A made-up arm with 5 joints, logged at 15 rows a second.
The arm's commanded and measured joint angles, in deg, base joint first. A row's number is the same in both.
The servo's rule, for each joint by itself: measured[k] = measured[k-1] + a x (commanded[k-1-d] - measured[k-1]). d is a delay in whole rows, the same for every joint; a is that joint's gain. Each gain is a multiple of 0.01, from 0.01 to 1. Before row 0 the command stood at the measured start. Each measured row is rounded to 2 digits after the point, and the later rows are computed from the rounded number. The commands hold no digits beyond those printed.
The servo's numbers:
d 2
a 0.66 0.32 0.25 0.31 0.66
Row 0, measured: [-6.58 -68.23 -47.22 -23.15 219.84]
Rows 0 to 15, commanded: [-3.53 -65.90 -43.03 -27.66 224.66]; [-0.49 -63.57 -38.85 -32.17 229.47]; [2.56 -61.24 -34.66 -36.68 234.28]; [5.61 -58.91 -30.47 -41.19 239.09]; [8.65 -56.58 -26.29 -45.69 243.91]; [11.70 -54.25 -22.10 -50.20 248.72]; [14.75 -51.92 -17.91 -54.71 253.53]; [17.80 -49.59 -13.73 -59.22 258.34]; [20.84 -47.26 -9.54 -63.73 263.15]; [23.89 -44.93 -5.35 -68.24 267.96]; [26.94 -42.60 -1.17 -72.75 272.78]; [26.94 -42.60 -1.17 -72.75 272.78]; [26.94 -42.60 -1.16 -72.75 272.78]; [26.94 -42.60 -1.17 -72.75 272.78]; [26.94 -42.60 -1.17 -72.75 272.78]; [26.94 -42.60 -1.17 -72.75 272.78]
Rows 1 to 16, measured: [-6.58 -68.23 -47.22 -23.15 219.84]; [-6.58 -68.23 -47.22 -23.15 219.84]; [-4.57 -67.48 -46.17 -24.55 223.02]; [-1.88 -66.23 -44.34 -26.91 227.28]; [1.05 -64.63 -41.92 -29.94 231.90]; [4.06 -62.80 -39.06 -33.43 236.65]; [7.09 -60.81 -35.87 -37.23 241.44]; [10.13 -58.71 -32.43 -41.25 246.24]; [13.18 -56.54 -28.80 -45.42 251.05]; [16.23 -54.32 -25.03 -49.70 255.86]; [19.27 -52.06 -21.16 -54.05 260.67]; [22.32 -49.78 -17.21 -58.45 265.48]; [25.37 -47.48 -13.20 -62.88 270.30]; [26.41 -45.92 -10.19 -65.94 271.94]; [26.76 -44.86 -7.93 -68.05 272.49]; [26.88 -44.14 -6.24 -69.51 272.68]
